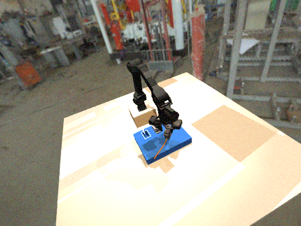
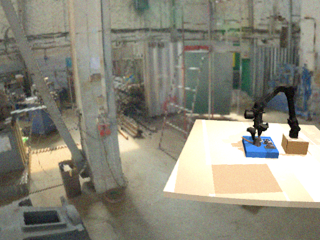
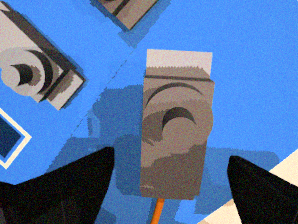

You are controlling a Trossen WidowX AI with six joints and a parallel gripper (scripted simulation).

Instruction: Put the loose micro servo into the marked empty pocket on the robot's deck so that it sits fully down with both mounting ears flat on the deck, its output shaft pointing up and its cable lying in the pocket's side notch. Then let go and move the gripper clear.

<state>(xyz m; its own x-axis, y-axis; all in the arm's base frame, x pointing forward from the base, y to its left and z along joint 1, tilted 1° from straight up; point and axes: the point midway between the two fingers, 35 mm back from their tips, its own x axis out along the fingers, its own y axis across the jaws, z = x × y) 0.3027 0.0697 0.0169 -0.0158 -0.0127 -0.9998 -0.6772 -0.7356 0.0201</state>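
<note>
My gripper tip is 1 cm short of the blue deck, 3 cm to the left of it and 7 cm above it.
</note>
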